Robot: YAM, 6 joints.
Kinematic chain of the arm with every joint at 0, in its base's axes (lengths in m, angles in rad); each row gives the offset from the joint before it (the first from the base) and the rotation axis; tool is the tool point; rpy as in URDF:
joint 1: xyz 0 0 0.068 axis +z
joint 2: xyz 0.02 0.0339 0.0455 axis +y
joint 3: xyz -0.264 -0.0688 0 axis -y
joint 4: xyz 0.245 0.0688 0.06 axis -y
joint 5: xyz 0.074 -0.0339 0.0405 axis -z
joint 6: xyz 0.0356 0 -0.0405 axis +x
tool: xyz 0 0 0 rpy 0 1.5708 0
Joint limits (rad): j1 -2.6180..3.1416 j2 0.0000..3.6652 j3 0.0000..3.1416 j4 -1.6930..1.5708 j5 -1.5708..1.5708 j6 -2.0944..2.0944
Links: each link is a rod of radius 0.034 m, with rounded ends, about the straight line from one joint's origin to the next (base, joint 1, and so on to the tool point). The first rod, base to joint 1, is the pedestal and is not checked.
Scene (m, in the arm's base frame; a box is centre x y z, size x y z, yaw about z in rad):
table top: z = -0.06
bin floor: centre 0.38 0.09 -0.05 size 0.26 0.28 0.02 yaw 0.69
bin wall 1: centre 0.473 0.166 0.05 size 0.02 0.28 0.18 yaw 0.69
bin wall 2: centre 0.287 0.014 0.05 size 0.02 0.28 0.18 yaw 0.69
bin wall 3: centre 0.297 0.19 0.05 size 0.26 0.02 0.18 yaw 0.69
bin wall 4: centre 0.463 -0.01 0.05 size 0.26 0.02 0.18 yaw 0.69
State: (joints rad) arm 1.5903 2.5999 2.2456 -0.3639 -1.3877 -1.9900
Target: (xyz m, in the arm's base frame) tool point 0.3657 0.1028 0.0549
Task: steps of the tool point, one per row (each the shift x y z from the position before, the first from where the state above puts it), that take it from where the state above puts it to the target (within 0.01 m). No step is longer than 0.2 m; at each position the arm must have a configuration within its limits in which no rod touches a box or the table.
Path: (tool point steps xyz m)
1: 0.1494 -0.0358 0.0267
2: 0.1240 -0.0770 0.0235
3: 0.0876 -0.1055 0.0197
4: 0.0458 -0.1188 0.0155
5: 0.0048 -0.1167 0.0108
6: 0.0149 0.0027 -0.1062
7: -0.0149 -0.0027 -0.1030

